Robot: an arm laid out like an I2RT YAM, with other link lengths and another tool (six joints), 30 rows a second.
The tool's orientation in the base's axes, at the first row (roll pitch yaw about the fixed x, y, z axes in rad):
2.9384, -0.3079, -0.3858
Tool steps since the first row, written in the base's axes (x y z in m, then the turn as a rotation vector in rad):
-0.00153, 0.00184, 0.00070, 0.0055, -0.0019, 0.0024
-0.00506, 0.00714, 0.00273, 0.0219, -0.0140, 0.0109
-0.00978, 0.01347, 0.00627, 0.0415, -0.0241, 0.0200
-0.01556, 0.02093, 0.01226, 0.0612, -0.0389, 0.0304
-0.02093, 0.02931, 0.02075, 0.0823, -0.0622, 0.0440
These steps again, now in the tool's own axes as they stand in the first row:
-0.00180, -0.00084, -0.00151, 0.0063, -0.0002, -0.0006
-0.00620, -0.00364, -0.00569, 0.0277, 0.0052, -0.0016
-0.01157, -0.00655, -0.01182, 0.0513, 0.0075, -0.0032
-0.01753, -0.00954, -0.02079, 0.0772, 0.0142, -0.0046
-0.02270, -0.01303, -0.03229, 0.1083, 0.0285, -0.0061

